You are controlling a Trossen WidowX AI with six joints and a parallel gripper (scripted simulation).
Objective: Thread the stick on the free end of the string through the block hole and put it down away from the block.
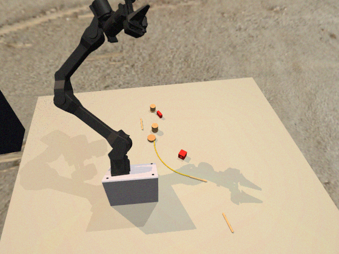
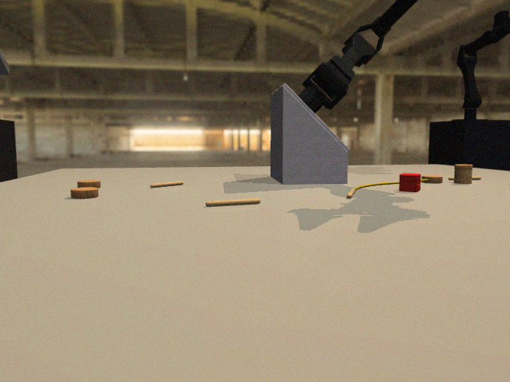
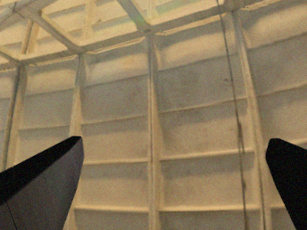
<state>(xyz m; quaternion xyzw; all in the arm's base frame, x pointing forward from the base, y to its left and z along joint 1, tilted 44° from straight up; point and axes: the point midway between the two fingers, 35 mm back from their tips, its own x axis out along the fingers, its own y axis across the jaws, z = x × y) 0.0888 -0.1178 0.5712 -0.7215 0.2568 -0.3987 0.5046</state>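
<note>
My gripper tip is now 11 cm short of the red cube, 19 cm to the left of it and 64 cm above it. Round my gripper tip: round wooden button: 1 cm behind, 6 cm to the right, 65 cm below.
</note>
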